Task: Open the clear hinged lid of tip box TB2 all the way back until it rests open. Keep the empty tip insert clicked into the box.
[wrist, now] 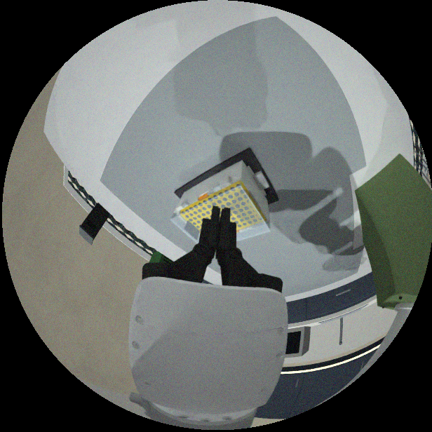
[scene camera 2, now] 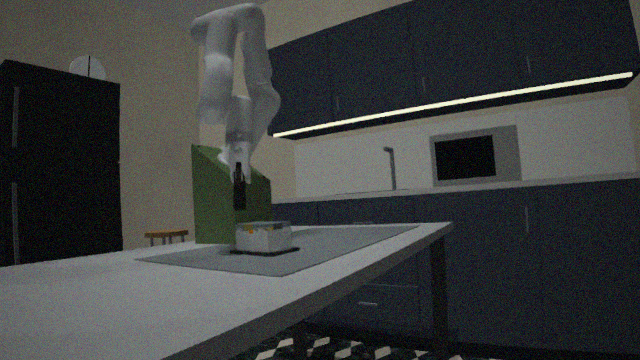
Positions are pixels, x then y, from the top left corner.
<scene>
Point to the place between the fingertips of my gripper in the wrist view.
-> At 218,216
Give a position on a clear lid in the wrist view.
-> At 250,220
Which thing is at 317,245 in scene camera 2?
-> A grey mat.
</scene>
